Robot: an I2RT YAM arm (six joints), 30 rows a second.
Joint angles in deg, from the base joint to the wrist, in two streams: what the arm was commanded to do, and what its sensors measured. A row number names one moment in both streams.
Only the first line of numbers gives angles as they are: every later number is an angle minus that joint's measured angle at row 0.
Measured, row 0:
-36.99, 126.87, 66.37, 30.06, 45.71, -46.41
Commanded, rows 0 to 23:
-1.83, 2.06, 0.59, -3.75, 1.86, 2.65
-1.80, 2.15, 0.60, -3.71, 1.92, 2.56
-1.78, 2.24, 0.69, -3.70, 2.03, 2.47
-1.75, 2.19, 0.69, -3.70, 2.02, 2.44
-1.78, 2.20, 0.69, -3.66, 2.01, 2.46
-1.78, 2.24, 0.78, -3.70, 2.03, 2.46
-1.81, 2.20, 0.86, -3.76, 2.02, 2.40
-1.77, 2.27, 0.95, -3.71, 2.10, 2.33
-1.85, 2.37, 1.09, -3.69, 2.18, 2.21
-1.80, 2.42, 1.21, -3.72, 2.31, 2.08
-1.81, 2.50, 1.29, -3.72, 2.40, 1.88
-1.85, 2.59, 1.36, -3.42, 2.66, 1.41
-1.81, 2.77, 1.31, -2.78, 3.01, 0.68
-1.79, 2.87, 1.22, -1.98, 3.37, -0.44
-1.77, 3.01, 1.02, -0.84, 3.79, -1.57
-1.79, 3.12, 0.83, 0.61, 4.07, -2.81
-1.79, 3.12, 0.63, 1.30, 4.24, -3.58
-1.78, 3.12, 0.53, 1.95, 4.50, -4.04
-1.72, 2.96, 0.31, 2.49, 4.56, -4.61
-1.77, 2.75, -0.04, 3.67, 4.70, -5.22
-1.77, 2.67, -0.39, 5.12, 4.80, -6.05
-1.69, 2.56, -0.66, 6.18, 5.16, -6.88
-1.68, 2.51, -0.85, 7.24, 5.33, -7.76
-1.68, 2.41, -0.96, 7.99, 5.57, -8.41
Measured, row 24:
-0.05, 1.35, 0.20, 2.61, 1.40, -3.02
